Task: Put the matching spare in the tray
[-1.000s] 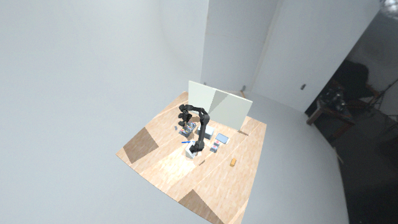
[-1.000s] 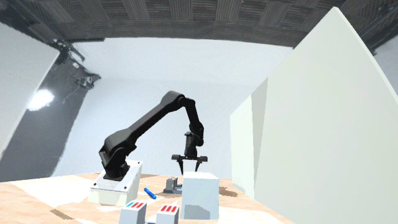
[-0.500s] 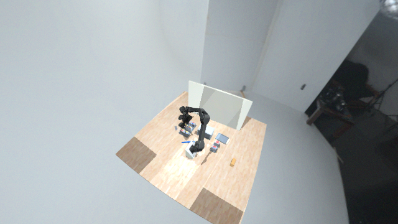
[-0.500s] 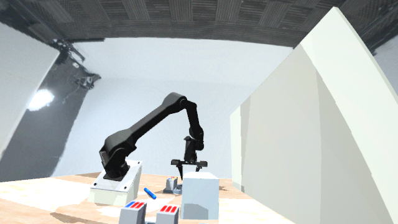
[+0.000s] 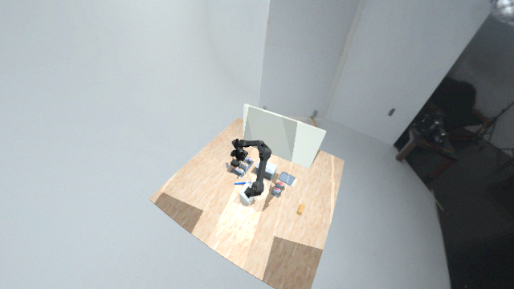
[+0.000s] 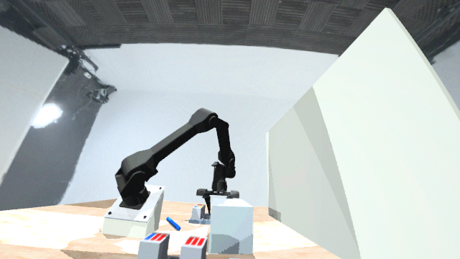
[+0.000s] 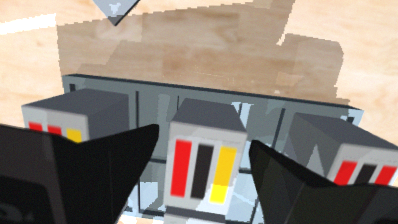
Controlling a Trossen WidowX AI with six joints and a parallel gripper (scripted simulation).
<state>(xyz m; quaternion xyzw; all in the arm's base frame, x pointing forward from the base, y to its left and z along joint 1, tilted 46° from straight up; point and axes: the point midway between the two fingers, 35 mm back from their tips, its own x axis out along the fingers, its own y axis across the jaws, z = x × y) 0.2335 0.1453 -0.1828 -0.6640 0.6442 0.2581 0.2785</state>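
The tray is 42 cm to the right of my gripper tip, 10 cm ahead of it and 2 cm below it. Also, from my gripper tip: tall panel: 29 cm ahead, 21 cm to the right, 21 cm above; then blue pen: 14 cm behind, 13 cm to the right, 1 cm below; then mounted unit: 22 cm to the right, 5 cm ahead, 3 cm above.
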